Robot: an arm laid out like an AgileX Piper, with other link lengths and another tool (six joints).
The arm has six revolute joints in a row. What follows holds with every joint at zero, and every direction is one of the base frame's.
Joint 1 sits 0.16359 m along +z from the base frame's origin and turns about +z.
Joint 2 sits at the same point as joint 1 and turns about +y.
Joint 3 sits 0.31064 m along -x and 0.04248 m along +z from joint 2 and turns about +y.
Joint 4 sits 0.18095 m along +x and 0.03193 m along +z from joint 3 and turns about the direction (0.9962, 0, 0.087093).
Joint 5 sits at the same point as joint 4 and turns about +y.
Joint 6 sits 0.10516 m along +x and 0.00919 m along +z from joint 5 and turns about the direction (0.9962, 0, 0.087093).
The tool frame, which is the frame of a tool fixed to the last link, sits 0.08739 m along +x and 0.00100 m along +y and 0.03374 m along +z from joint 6; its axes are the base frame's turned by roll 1.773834, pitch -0.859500 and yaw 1.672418 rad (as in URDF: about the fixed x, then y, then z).
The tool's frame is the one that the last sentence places.
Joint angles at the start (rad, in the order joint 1, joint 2, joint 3, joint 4, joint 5, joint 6):
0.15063, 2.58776, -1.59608, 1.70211, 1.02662, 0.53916
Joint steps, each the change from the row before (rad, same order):
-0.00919, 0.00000, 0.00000, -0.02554, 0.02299, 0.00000
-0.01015, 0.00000, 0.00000, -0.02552, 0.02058, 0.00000
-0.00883, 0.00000, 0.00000, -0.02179, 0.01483, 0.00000
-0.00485, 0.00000, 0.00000, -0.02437, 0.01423, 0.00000
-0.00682, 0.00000, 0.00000, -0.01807, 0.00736, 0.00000
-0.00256, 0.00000, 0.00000, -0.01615, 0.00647, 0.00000
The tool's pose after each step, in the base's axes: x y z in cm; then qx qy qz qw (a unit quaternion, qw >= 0). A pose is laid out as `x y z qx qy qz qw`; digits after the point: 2 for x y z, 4 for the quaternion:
46.08 22.59 6.74 -0.6187 0.3941 0.0547 0.6774
45.78 22.29 6.76 -0.6230 0.3865 0.0619 0.6773
45.54 22.00 6.74 -0.6269 0.3806 0.0671 0.6764
45.18 21.87 6.68 -0.6326 0.3731 0.0738 0.6746
45.02 21.59 6.59 -0.6367 0.3693 0.0766 0.6726
44.79 21.50 6.51 -0.6409 0.3647 0.0802 0.6706

